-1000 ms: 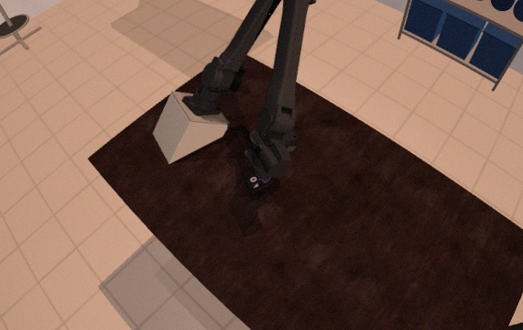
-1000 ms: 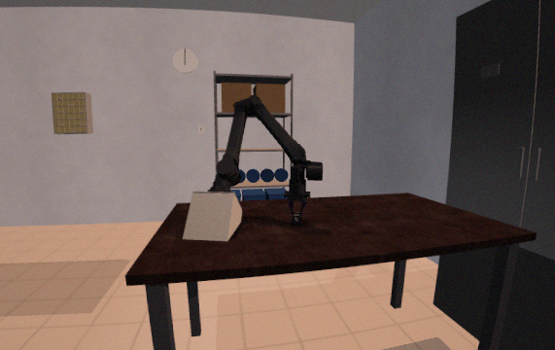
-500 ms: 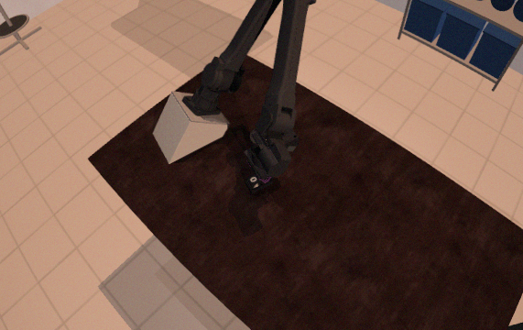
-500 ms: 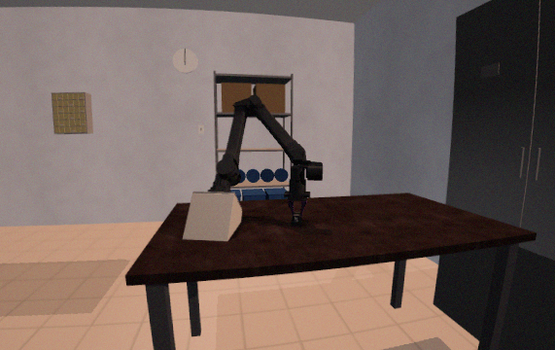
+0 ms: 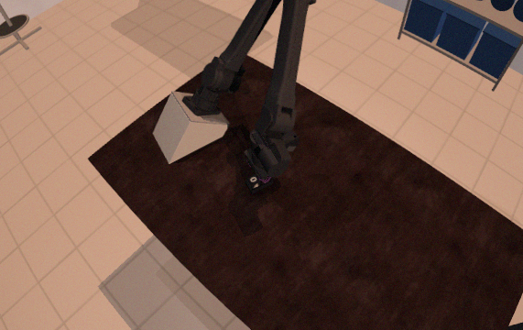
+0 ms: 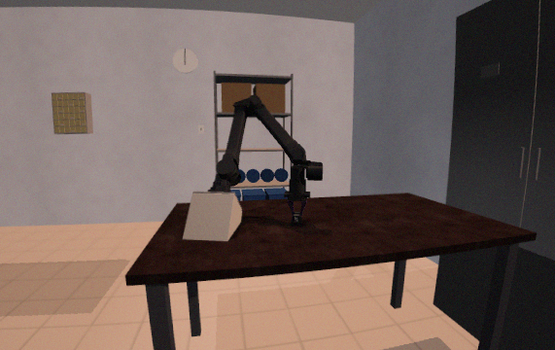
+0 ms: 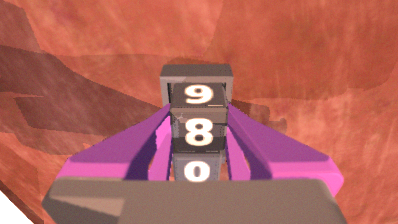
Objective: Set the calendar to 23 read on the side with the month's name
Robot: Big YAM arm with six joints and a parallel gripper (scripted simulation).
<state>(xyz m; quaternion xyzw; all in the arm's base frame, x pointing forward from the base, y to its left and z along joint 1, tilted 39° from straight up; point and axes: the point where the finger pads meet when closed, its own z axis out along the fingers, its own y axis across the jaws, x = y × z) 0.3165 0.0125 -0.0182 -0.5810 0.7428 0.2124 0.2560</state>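
My gripper is now 1 cm past the dark tray, 2 cm to the left of it and 2 cm above it.
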